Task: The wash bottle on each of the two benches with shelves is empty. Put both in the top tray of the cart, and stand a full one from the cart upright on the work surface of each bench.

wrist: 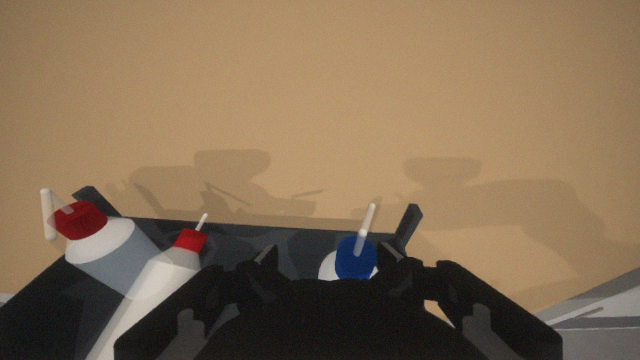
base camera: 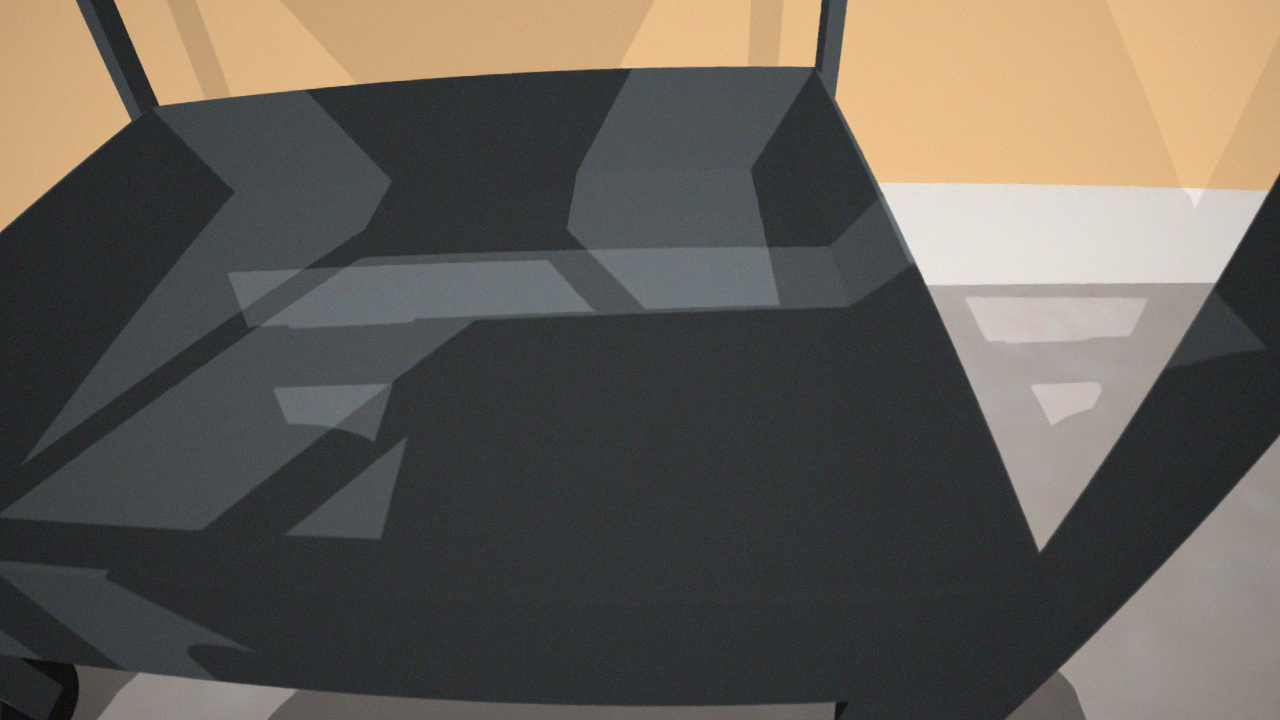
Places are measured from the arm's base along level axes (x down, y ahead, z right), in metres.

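Pixels of known places: gripper, fingertip midpoint: (wrist: 327, 255).
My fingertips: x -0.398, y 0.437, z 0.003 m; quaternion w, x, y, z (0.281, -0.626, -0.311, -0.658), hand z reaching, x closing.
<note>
For each thing: its top centre in the pictures, then the offset to it from my fingertips. "spot": a spot on its surface instead.
- blue-capped wash bottle, top centre: (wrist: 366, 219) dx -0.041, dy +0.005, dz +0.027 m
- red-capped bottle, top centre: (wrist: 40, 194) dx -0.041, dy +0.019, dz -0.246 m
- slimmer white bottle with a red cap, surface spot: (wrist: 190, 241) spot: dx +0.058, dy +0.044, dz -0.170 m
My gripper (wrist: 327, 255) is open and empty, over the cart's top tray in the wrist view. A blue-capped wash bottle (wrist: 356, 257) with a white spout stands near the right finger; its lower part is hidden behind the gripper. A red-capped bottle (wrist: 112, 252) with a grey-blue body and a bent white spout is at the tray's left. A slimmer white bottle with a red cap (wrist: 190, 241) is between it and the left finger. The dark cart (base camera: 626, 501) (wrist: 45, 300) fills much of the base camera view, where its lower tray shows. The benches do not show.
A tan wall (base camera: 1011, 98) (wrist: 320, 100) rises behind the cart, with a white baseboard (base camera: 1056, 237) along its foot. Cart posts (wrist: 409, 225) (base camera: 830, 49) stand up at the tray's back corners. A grey and white surface (wrist: 600, 320) shows at the wrist view's lower right.
</note>
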